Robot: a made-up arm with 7 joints. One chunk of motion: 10 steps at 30 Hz.
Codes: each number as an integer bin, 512 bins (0 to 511) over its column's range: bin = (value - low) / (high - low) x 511, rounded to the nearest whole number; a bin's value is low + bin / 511 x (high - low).
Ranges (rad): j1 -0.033..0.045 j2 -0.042..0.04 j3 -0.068..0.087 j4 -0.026..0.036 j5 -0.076..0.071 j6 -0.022..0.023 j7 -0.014..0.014
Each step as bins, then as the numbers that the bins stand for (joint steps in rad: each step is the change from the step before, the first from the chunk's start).
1 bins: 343 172 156 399 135 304 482
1 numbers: 0.01936 -0.01440 -0.02068 0.02241 -0.03716 0.00477 0.01241
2 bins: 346 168 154 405 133 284 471
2 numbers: 0.01981 -0.01504 -0.02129 0.02314 -0.03774 0.00301 0.01181
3 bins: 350 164 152 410 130 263 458
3 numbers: 0.02042 -0.01568 -0.02189 0.02375 -0.03860 0.00116 0.01110
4 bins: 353 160 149 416 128 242 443
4 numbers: 0.02088 -0.01632 -0.02280 0.02447 -0.03918 -0.00069 0.01027
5 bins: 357 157 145 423 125 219 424
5 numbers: 0.02149 -0.01681 -0.02402 0.02532 -0.04004 -0.00271 0.00923
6 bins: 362 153 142 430 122 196 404
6 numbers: 0.02226 -0.01745 -0.02493 0.02617 -0.04090 -0.00474 0.00814
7 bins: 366 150 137 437 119 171 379
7 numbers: 0.02287 -0.01793 -0.02644 0.02702 -0.04177 -0.00694 0.00677
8 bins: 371 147 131 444 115 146 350
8 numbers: 0.02363 -0.01841 -0.02826 0.02787 -0.04292 -0.00914 0.00518
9 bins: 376 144 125 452 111 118 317
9 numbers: 0.02439 -0.01889 -0.03008 0.02884 -0.04407 -0.01161 0.00337
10 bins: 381 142 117 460 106 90 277
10 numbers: 0.02516 -0.01921 -0.03251 0.02981 -0.04551 -0.01407 0.00118
